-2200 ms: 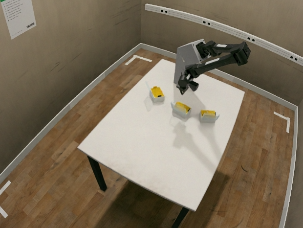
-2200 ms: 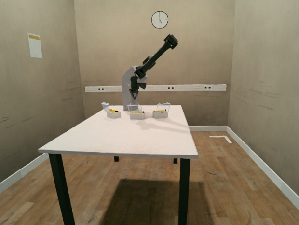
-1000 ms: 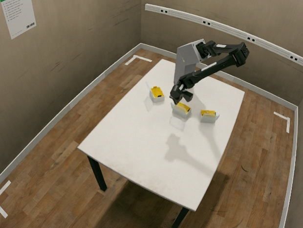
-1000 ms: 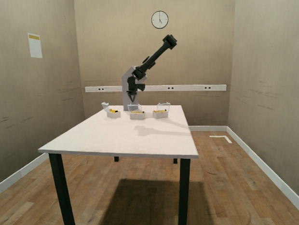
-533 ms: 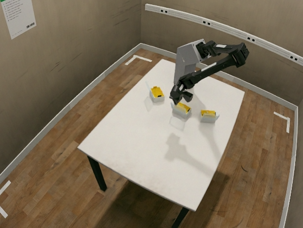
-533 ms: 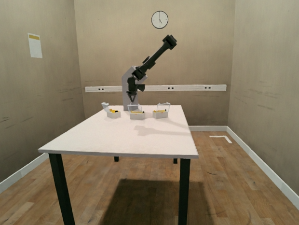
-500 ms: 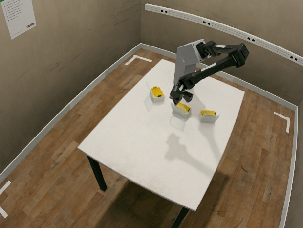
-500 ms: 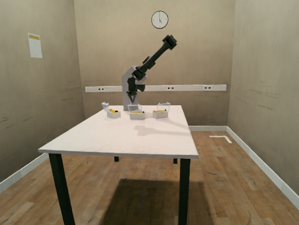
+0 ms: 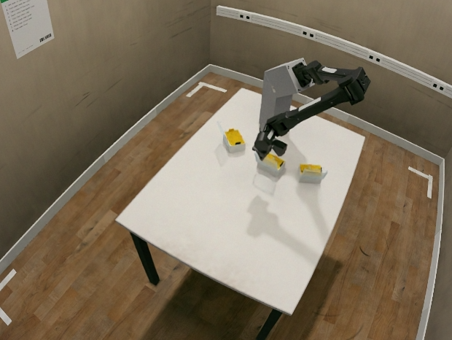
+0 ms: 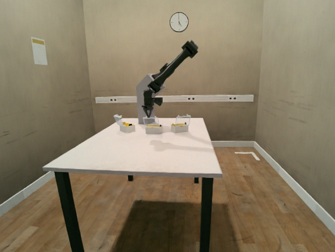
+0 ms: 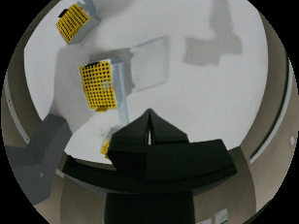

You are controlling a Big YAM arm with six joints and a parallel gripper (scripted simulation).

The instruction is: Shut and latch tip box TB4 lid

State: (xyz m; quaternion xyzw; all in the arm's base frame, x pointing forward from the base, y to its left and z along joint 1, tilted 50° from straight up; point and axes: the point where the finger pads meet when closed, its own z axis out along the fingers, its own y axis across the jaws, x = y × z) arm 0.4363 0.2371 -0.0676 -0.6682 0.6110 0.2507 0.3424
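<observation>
The lid is 5 cm behind my hand and 5 cm below it. Also, from my hand: yellow rack: 12 cm behind, 1 cm to the right, 10 cm below; then box: 10 cm behind, 27 cm to the right, 9 cm below; then tip box TB4: 11 cm behind, 1 cm to the right, 9 cm below.
</observation>
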